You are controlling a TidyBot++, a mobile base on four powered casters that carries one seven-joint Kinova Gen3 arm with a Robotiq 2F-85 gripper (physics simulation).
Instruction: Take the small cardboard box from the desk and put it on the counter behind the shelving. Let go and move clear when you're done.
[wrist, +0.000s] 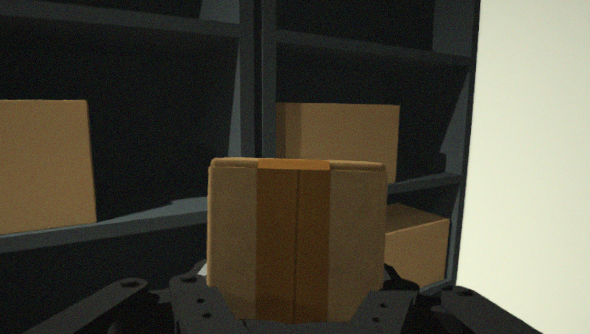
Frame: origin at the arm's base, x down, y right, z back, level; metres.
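Seen in the pictures: gripper, between the fingertips: (294, 271).
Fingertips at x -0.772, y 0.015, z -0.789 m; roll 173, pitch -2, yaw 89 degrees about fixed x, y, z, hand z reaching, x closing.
Observation:
A point is followed by its place in that frame.
The small cardboard box (295, 240) {y 0.014, x -0.805, z -0.744 m}, light brown with a darker strip of tape down its middle, is held at the lower centre of the wrist view. My gripper (294, 271) {y 0.015, x -0.772, z -0.789 m} is shut on it, with a finger at each side of its lower part. The fingertips are mostly hidden behind the box. The dark grey shelving (251, 80) {y -0.087, x -0.918, z -1.541 m} stands beyond the box and fills the left and centre of the view. The desk and the counter do not show in this view.
Larger cardboard boxes stand on the shelves: one at the left (45, 165) {y -0.494, x -0.730, z -1.333 m}, one right of centre (350, 135) {y 0.201, x -0.766, z -1.727 m} and one lower right (420, 250) {y 0.526, x -0.305, z -1.912 m}. The shelving's right edge stands against a pale wall (535, 150) {y 0.868, x -0.717, z -1.802 m}.

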